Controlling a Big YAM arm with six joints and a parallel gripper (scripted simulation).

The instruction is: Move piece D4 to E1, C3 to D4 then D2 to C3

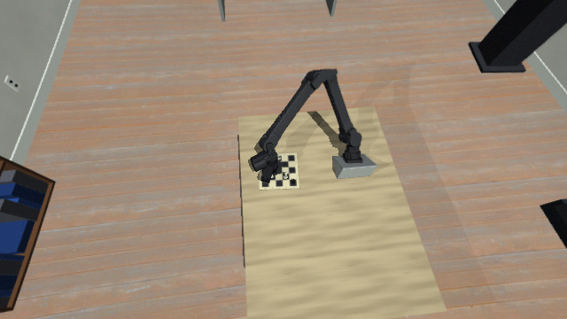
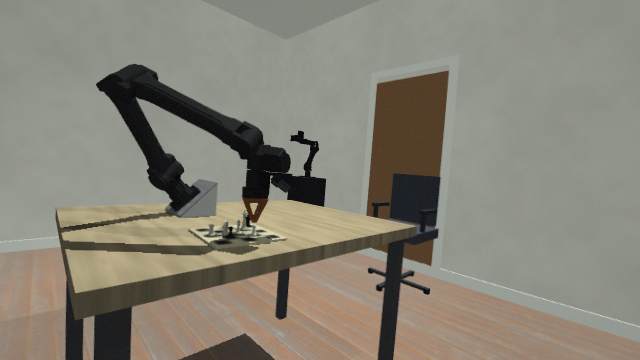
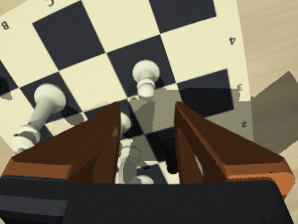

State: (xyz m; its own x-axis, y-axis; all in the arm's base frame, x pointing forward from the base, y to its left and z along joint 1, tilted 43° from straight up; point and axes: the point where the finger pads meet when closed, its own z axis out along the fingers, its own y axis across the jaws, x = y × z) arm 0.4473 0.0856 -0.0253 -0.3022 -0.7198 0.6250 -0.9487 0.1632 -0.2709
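Right now the small chessboard is 50 mm below my hand, 40 mm behind it and 30 mm to the right of it. The rest, counted from my hand: black pawn: 70 mm to the right, 40 mm below.
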